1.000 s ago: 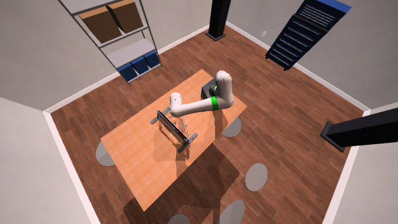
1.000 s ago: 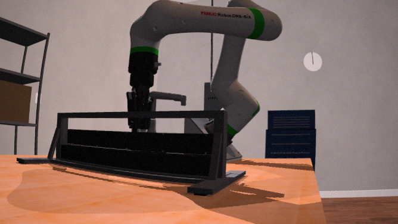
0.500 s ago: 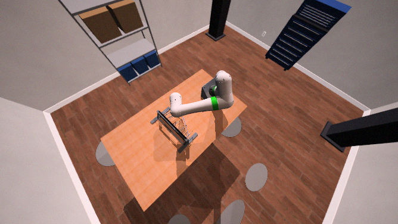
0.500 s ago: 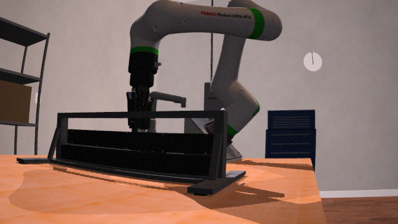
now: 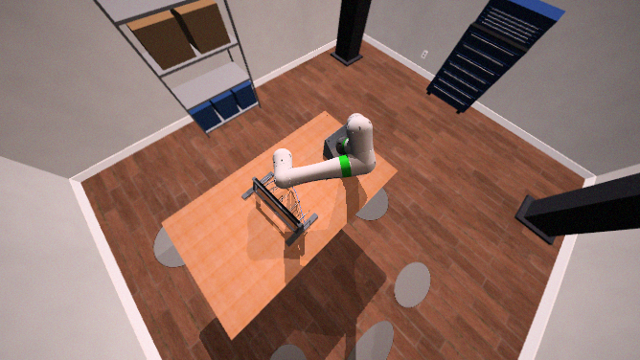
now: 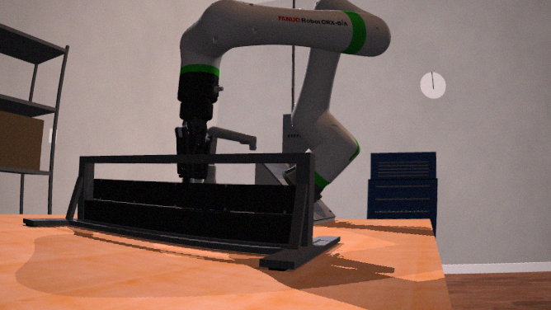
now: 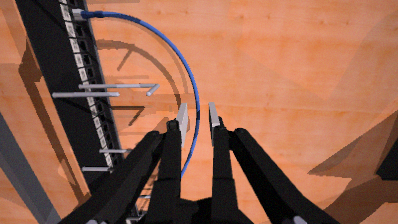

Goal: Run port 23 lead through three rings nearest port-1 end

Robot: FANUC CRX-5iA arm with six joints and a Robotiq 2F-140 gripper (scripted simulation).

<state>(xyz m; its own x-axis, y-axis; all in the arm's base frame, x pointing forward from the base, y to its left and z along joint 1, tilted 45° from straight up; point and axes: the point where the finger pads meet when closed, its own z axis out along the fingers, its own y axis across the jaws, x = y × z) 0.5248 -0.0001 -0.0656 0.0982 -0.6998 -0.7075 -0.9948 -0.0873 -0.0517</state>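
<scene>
Right now my hand is 160 mm short of the patch panel, 70 mm to the right of it and 10 mm above it.
</scene>
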